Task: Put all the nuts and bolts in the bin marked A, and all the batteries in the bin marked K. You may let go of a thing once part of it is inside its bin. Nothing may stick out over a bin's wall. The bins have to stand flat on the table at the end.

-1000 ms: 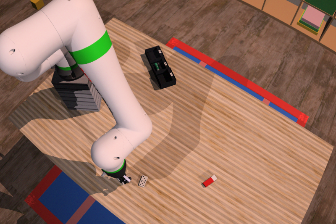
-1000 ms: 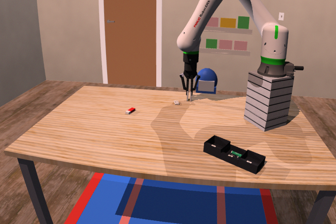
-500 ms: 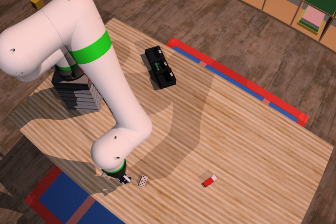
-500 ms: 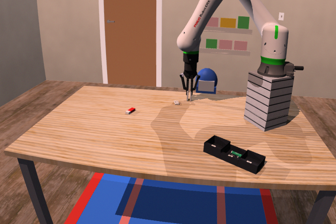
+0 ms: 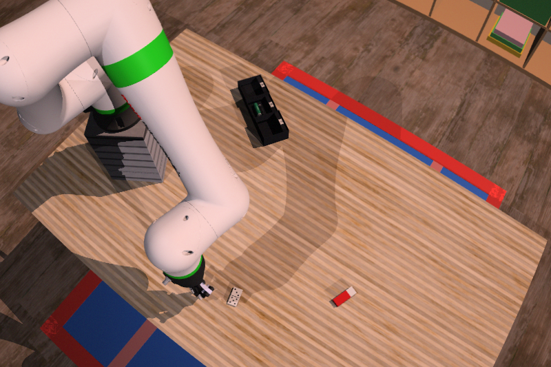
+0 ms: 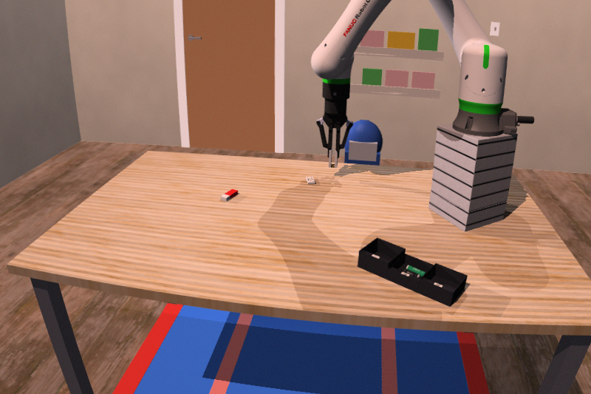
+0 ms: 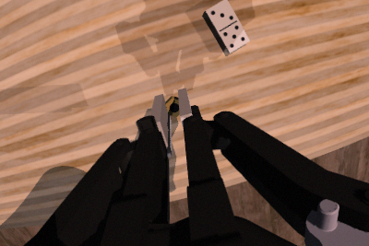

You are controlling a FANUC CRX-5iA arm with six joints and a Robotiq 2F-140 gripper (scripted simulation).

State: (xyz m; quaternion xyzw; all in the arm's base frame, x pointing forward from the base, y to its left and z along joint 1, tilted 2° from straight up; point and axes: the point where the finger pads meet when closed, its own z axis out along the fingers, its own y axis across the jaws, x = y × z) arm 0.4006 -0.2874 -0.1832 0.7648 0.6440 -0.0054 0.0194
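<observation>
My hand is 160 mm past the green battery, 610 mm to the right of it and 60 mm above it. Also, from my hand: white domino (80 mm ahead, 40 mm to the left, 70 mm below); red-and-white block (350 mm ahead, 190 mm to the left, 70 mm below); brass nut (30 mm below).
</observation>
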